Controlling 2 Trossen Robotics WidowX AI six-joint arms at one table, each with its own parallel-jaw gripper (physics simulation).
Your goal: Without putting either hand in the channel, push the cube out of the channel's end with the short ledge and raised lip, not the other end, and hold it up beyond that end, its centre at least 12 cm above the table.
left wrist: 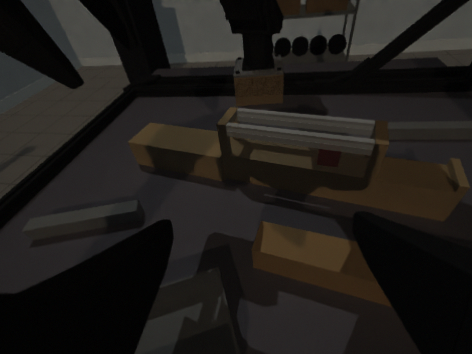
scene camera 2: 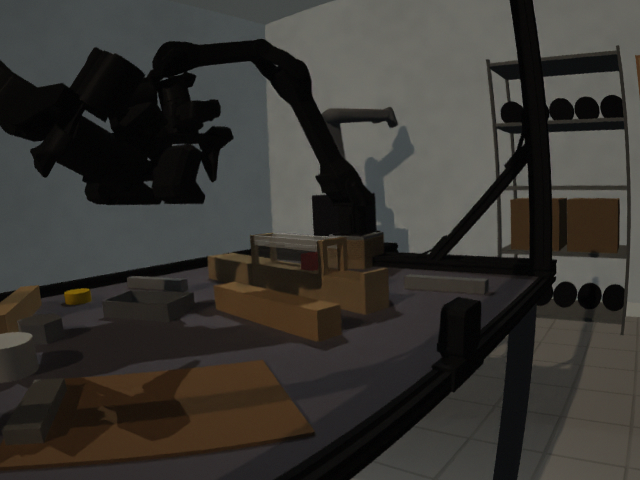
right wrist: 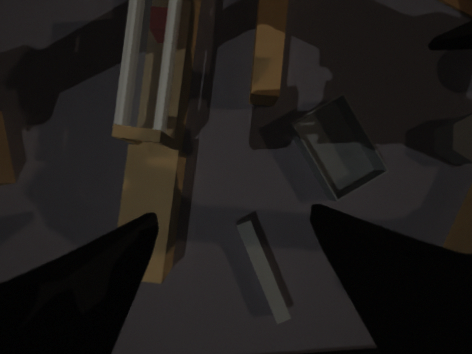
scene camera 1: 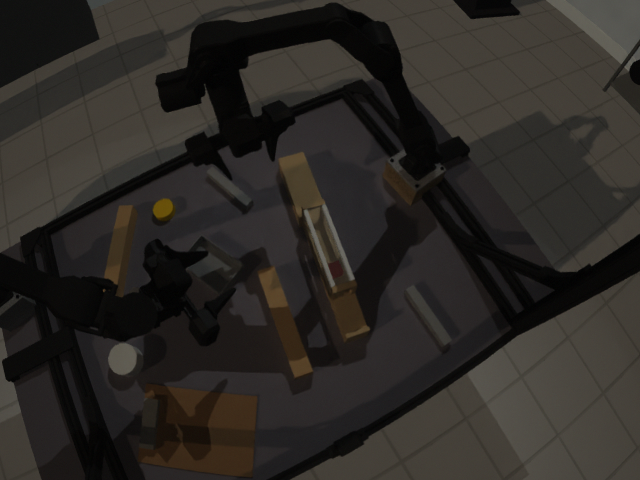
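Observation:
The red cube point(scene camera 1: 336, 268) point(scene camera 2: 310, 260) point(left wrist: 328, 158) point(right wrist: 159, 22) lies inside the channel point(scene camera 1: 318, 248) point(scene camera 2: 289, 241) point(left wrist: 300, 136) point(right wrist: 129, 75), between its pale rails, nearer the end with the short ledge point(scene camera 1: 348, 312) point(left wrist: 415, 172) and raised lip point(scene camera 1: 357, 333) point(left wrist: 457, 174). The longer plain ledge point(scene camera 1: 299, 178) point(left wrist: 182, 139) point(right wrist: 150, 175) extends from the other end. My left gripper point(scene camera 1: 220, 272) point(left wrist: 261, 225) is open and empty, raised near the grey tray, away from the channel. My right gripper point(scene camera 1: 251, 167) point(right wrist: 235, 216) is open and empty, raised beside the longer ledge. In scene camera 2 the grippers partly overlap.
A loose wooden beam point(scene camera 1: 286, 325) point(scene camera 2: 273, 310) point(right wrist: 268, 60) lies alongside the channel. The grey tray point(scene camera 2: 149, 310) point(right wrist: 316, 162), grey bars point(scene camera 1: 230, 188) point(scene camera 1: 428, 317), a yellow disc point(scene camera 1: 163, 209), a white cylinder point(scene camera 1: 123, 359), another beam point(scene camera 1: 121, 237) and an orange board point(scene camera 1: 232, 413) are on the table.

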